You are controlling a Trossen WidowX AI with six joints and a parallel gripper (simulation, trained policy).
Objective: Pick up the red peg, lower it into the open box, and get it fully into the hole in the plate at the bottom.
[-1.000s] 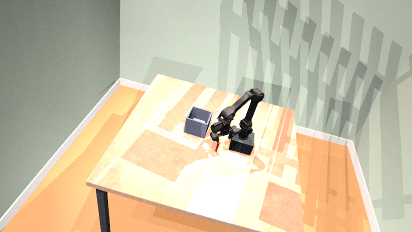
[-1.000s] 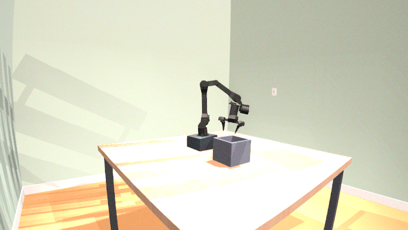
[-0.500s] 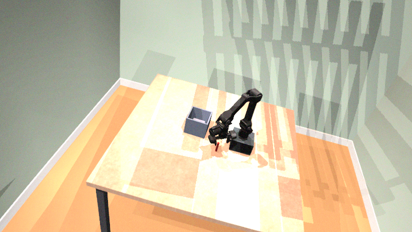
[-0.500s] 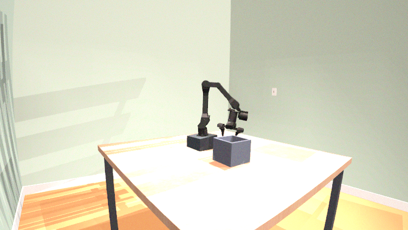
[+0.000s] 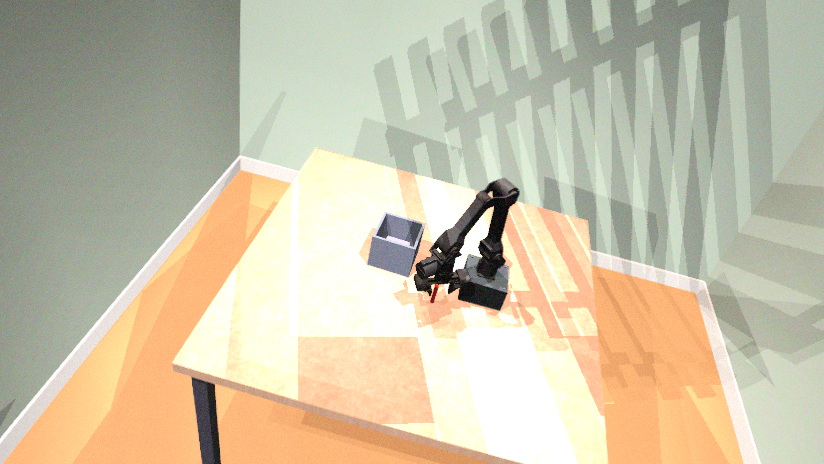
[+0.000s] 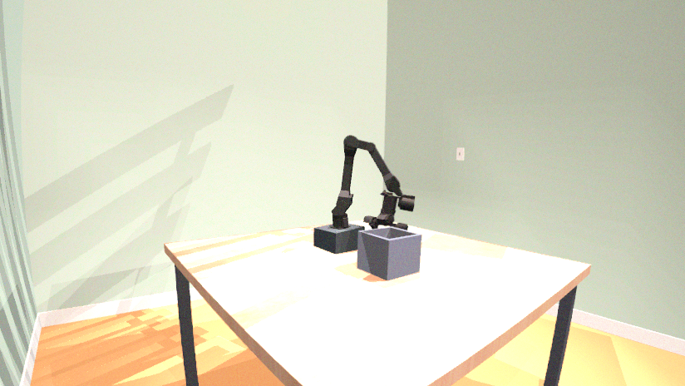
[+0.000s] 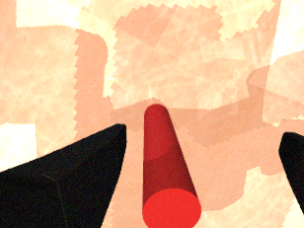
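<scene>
Now: the red peg 2 cm ahead of my gripper tip and 1 cm to the left of it. Round my gripper tip: plate 18 cm to the right, 18 cm ahead, 1 cm above.
</scene>
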